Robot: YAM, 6 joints.
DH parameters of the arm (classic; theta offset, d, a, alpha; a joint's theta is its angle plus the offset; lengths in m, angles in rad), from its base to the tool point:
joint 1: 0 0.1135 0.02 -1.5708
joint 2: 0 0 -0.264 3.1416
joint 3: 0.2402 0 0.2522 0
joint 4: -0.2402 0 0.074 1.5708
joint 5: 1.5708 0 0 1.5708
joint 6: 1.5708 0.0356 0 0
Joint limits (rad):
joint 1: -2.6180..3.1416
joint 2: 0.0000..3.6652
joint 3: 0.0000..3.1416
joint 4: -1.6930..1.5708
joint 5: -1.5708..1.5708
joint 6: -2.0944..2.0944
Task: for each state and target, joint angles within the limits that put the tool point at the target. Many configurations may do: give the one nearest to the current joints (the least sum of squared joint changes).
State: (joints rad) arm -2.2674 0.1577 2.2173 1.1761 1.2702 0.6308
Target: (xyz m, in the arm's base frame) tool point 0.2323 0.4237 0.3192
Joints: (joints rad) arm -2.1440 0.0764 2.0802 1.2795 1.3350 0.6308
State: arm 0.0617 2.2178 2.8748 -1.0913 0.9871 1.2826
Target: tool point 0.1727 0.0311 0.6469
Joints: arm 0.3465 1.7883 3.0994 -1.0589 0.9719 1.2826
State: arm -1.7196 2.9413 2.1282 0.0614 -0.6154 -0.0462
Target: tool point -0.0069 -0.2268 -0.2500
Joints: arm -1.6940 3.2192 1.3700 -0.2037 -0.6320 -0.0462
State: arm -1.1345 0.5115 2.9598 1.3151 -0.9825 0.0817
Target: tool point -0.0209 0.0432 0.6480
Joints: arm -0.5793 1.1852 2.0477 1.5708 -0.7671 0.0817
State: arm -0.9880 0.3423 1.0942 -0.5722 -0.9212 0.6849
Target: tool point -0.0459 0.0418 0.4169
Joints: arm -0.3846 0.1214 1.0972 -0.6274 -0.6493 0.6849
